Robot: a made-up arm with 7 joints. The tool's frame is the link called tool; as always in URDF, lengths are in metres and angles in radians.
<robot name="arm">
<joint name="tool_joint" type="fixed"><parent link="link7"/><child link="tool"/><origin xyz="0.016 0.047 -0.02" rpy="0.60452 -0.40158 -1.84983"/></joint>
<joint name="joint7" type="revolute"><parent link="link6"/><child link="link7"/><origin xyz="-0.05 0.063 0.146" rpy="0 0 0"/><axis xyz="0 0 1"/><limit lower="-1.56" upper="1.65" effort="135" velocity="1.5"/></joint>
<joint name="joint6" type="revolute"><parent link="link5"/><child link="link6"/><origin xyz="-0.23 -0.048 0.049" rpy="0 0 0"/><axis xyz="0.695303 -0.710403 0.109"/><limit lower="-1.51" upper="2.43" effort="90" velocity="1.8"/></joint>
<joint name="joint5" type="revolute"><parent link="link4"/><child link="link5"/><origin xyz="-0.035 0.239 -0.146" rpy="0 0 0"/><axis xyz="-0.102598 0.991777 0.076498"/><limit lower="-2.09" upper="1.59" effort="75" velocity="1.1"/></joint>
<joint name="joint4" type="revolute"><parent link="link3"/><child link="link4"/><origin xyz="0.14 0.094 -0.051" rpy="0 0 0"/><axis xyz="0.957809 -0.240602 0.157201"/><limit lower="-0.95" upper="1.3" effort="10" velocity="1.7"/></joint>
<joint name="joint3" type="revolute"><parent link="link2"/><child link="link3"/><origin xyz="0.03 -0.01 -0.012" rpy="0 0 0"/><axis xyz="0 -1 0"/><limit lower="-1.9" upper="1.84" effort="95" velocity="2.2"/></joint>
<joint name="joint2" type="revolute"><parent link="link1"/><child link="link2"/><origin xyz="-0.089 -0.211 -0.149" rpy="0 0 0"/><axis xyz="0 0 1"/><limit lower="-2.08" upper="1.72" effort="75" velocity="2.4"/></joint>
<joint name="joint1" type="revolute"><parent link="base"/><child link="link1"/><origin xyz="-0.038 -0.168 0.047" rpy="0 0 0"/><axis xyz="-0.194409 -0.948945 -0.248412"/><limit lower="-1.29" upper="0.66" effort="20" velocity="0.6"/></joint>
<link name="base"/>
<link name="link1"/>
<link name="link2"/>
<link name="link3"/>
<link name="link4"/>
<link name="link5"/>
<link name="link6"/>
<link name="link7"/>
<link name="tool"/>
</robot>
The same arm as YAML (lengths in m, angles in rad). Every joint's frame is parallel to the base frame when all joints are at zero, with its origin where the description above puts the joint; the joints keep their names.
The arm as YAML. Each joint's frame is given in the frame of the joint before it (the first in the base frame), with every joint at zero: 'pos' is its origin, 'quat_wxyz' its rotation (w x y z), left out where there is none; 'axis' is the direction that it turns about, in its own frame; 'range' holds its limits. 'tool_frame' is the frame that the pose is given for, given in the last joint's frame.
length_unit: m
angle_unit: rad
joints:
  - joint: joint1
    pos: [-0.038, -0.168, 0.047]
    axis: [-0.194409, -0.948945, -0.248412]
    range: [-1.29, 0.66]
  - joint: joint2
    pos: [-0.089, -0.211, -0.149]
    axis: "+z"
    range: [-2.08, 1.72]
  - joint: joint3
    pos: [0.03, -0.01, -0.012]
    axis: "-y"
    range: [-1.9, 1.84]
  - joint: joint4
    pos: [0.14, 0.094, -0.051]
    axis: [0.957809, -0.240602, 0.157201]
    range: [-0.95, 1.3]
  - joint: joint5
    pos: [-0.035, 0.239, -0.146]
    axis: [-0.102598, 0.991777, 0.076498]
    range: [-2.09, 1.59]
  - joint: joint6
    pos: [-0.23, -0.048, 0.049]
    axis: [0.695303, -0.710403, 0.109]
    range: [-1.51, 2.43]
  - joint: joint7
    pos: [-0.05, 0.063, 0.146]
    axis: "+z"
    range: [-1.56, 1.65]
tool_frame:
  pos: [0.016, 0.047, -0.02]
  quat_wxyz: [0.610483, 0.023524, -0.347545, -0.711316]

